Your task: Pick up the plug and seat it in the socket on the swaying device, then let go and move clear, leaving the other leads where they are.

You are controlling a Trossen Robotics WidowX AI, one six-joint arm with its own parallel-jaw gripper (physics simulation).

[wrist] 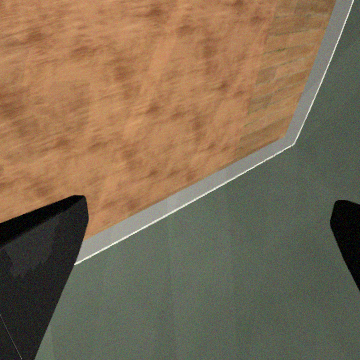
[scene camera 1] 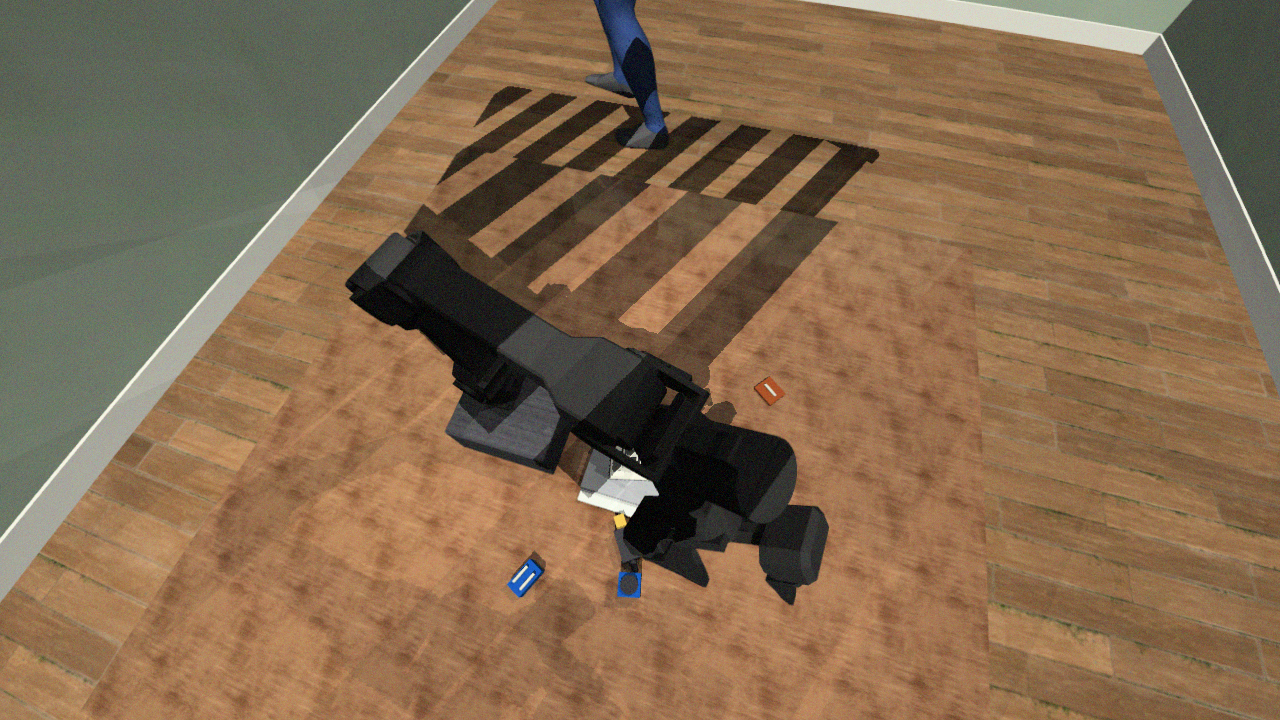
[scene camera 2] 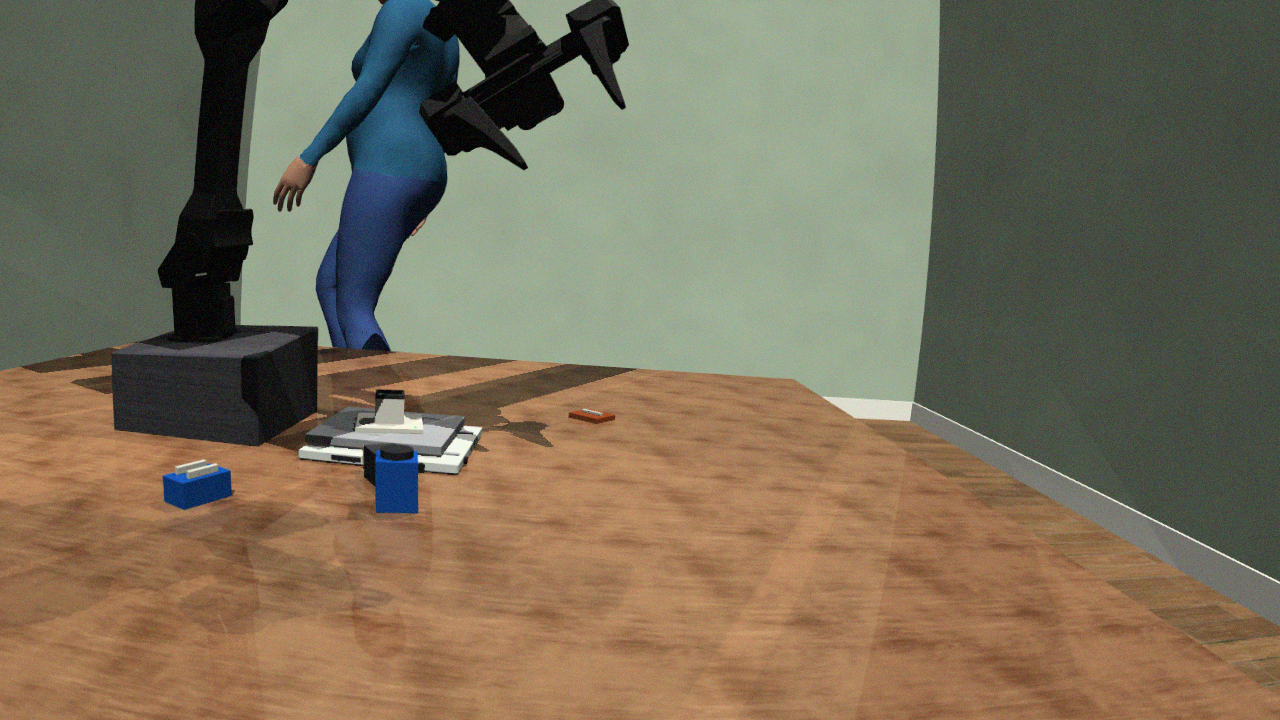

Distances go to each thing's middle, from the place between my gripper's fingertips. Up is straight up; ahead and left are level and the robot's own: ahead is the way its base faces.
Labels:
Right now the device (scene camera 2: pixel 426 433) is 180 mm behind my hand, 160 mm to the left of it and 270 mm below it.

